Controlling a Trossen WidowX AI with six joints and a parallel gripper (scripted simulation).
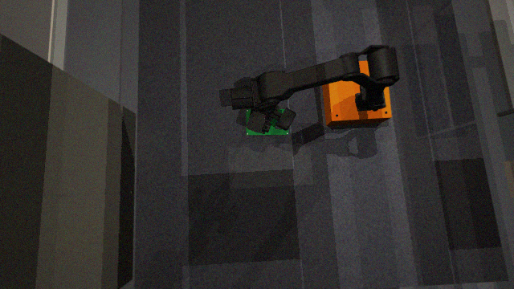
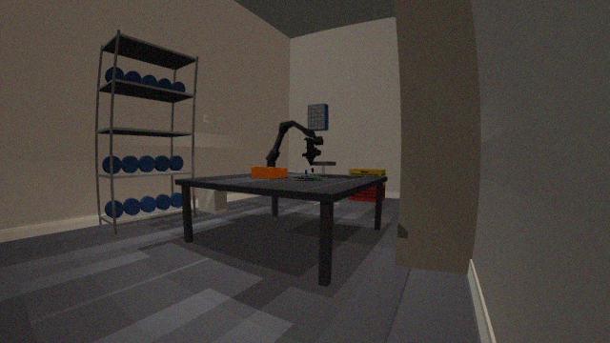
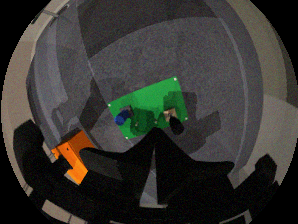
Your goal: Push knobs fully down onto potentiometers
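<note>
Now: gripper tip 30 mm short of the dark knob, 20 mm to the left of it and 40 mm above it. The rest, counted from my gripper tip: blue knob 60 mm behind, 20 mm to the left, 60 mm below.
</note>
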